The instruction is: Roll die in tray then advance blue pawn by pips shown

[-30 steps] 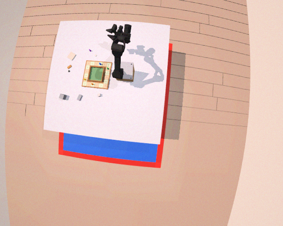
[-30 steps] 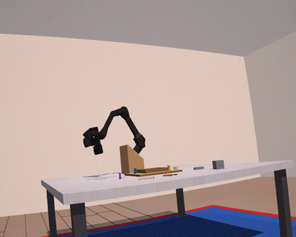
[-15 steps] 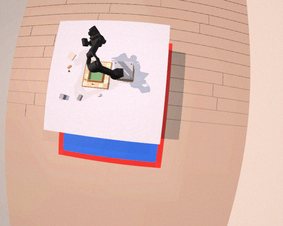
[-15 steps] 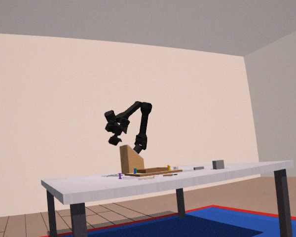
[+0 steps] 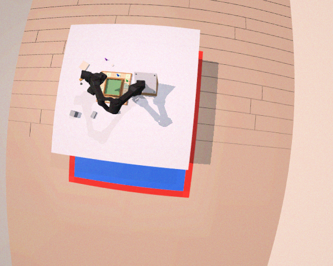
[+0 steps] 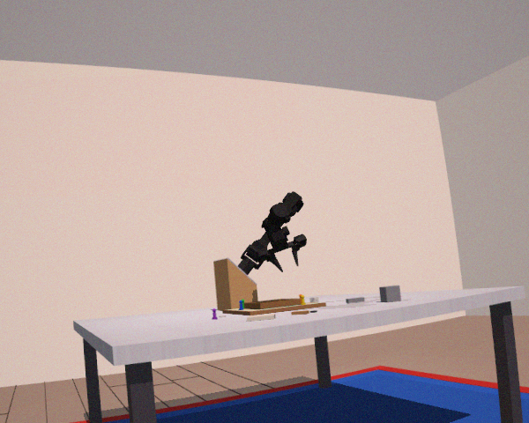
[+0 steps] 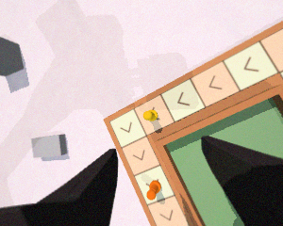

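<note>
Right now the white die is 140 mm behind my gripper tip, 170 mm to the left of it and 130 mm below it. Round my gripper tip: orange pawn 60 mm behind, 60 mm to the left, 110 mm below; blue pawn 110 mm behind, 150 mm to the right, 110 mm below; green tray 80 mm behind, 40 mm to the right, 130 mm below.
</note>
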